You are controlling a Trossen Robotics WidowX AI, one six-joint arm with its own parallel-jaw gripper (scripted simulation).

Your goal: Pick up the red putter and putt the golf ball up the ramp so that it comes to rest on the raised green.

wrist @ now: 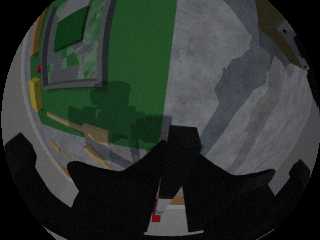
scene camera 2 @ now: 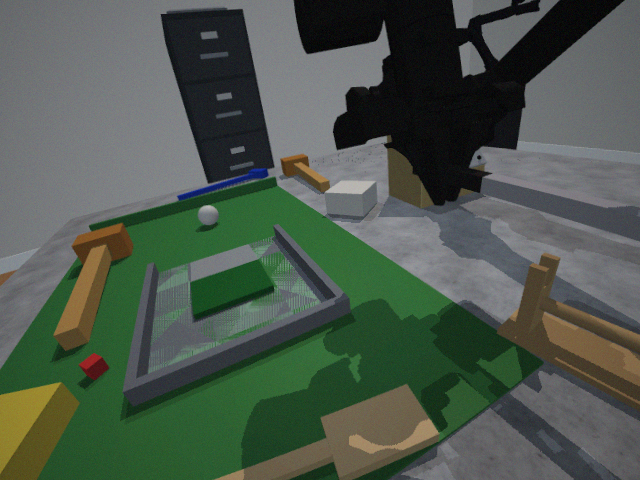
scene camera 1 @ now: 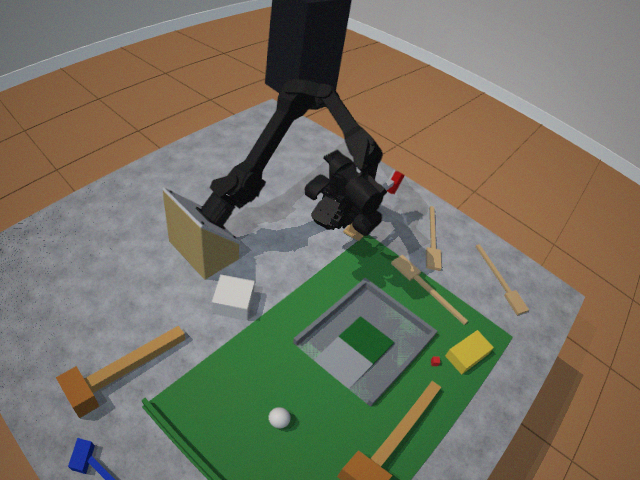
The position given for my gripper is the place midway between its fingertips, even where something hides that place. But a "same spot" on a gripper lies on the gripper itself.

my gripper: wrist; scene camera 2 445, 203; scene camera 1
white block: scene camera 2; scene camera 1; not seen in the wrist view (out of frame)
same spot on white block: [scene camera 1: 233, 296] = [scene camera 2: 344, 186]
same spot on my gripper: [wrist: 106, 197] = [scene camera 1: 347, 218]
